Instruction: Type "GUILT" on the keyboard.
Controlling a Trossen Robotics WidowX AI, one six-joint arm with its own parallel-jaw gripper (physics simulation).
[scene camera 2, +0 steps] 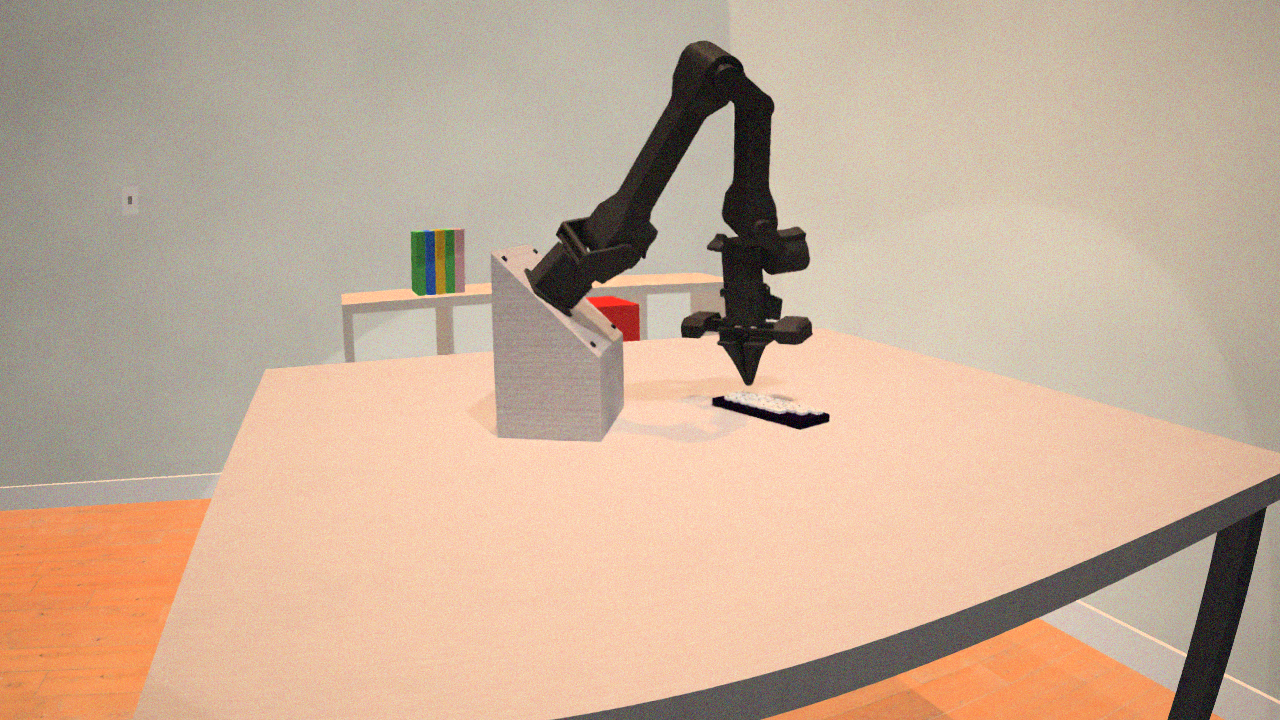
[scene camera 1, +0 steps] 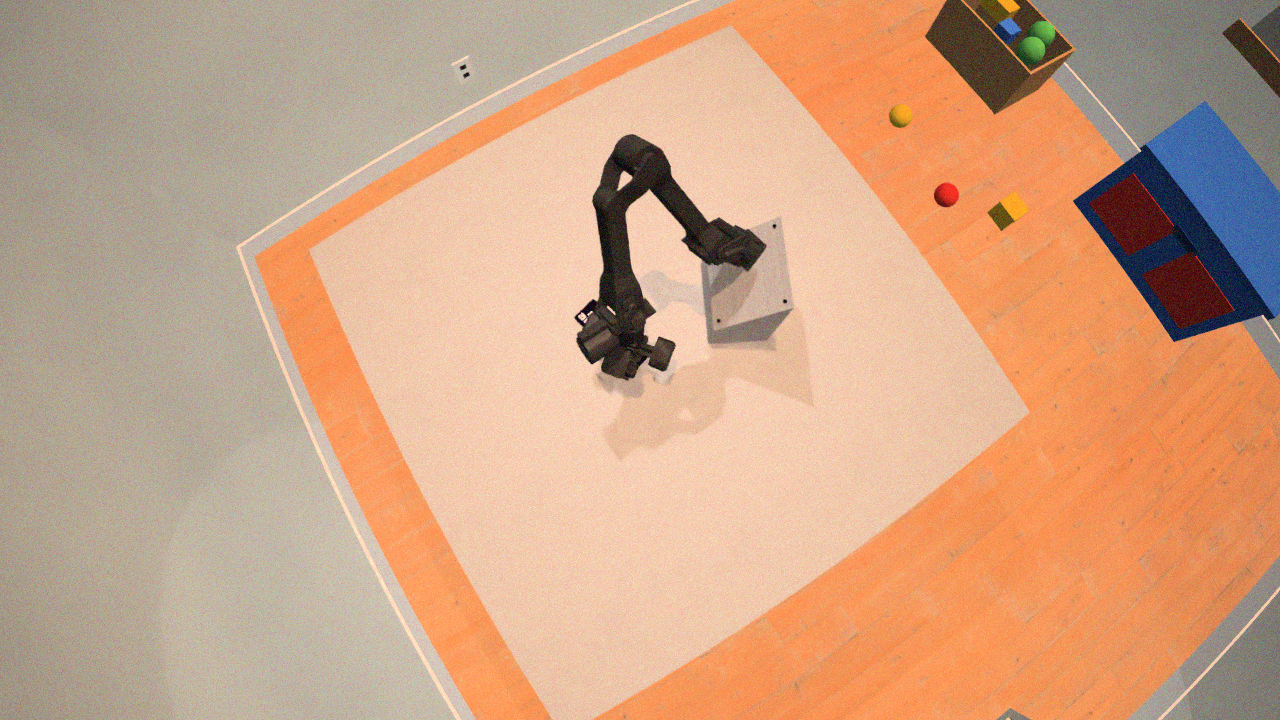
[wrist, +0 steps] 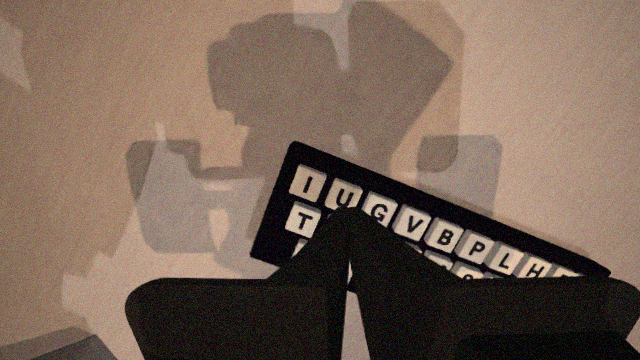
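Pixels of known places: gripper, fingertip midpoint: (scene camera 2: 749, 384) (wrist: 347, 217); arm's base, origin of the base link: (scene camera 2: 546, 293) (scene camera 1: 748, 250).
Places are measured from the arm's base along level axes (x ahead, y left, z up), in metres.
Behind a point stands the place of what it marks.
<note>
A black keyboard (scene camera 2: 799, 423) @[x 0.247, y -0.213, z -0.171 m] (wrist: 272, 245) @[x 0.265, y -0.043, z -0.168 m] with white letter keys lies on the table, under my gripper in scene camera 2. In the wrist view its far row starts at the left with the I key (wrist: 307, 184) @[x 0.302, y -0.049, z -0.163 m], the U key (wrist: 343, 194) @[x 0.303, y -0.066, z -0.163 m], the G key (wrist: 380, 209) @[x 0.301, y -0.084, z -0.163 m] and the V key (wrist: 411, 224) @[x 0.299, y -0.100, z -0.163 m]. The T key (wrist: 302, 220) @[x 0.285, y -0.053, z -0.163 m] is in the row below. The L key (wrist: 507, 258) @[x 0.298, y -0.152, z -0.163 m] is further right in the far row. My gripper (scene camera 2: 749, 383) @[x 0.298, y -0.068, z -0.149 m] (wrist: 347, 217) @[x 0.298, y -0.068, z -0.149 m] is shut and empty, its tips above the keyboard, overlapping the lower edge of the U key in the wrist view. The fingers hide several keys of the nearer rows.
The arm's grey base block (scene camera 1: 756, 291) @[x 0.061, y 0.067, z 0.005 m] (scene camera 2: 554, 376) @[x -0.020, y -0.045, z -0.098 m] stands on the table (scene camera 1: 671, 555) @[x 0.559, y 0.283, z -0.180 m] (scene camera 2: 537, 537) @[x -0.212, y -0.308, z -0.180 m] beside the keyboard. Behind the table are a shelf (scene camera 2: 393, 297) with coloured books (scene camera 2: 437, 261) and a red box (scene camera 2: 621, 313). A red ball (scene camera 1: 946, 194) lies on the floor.
</note>
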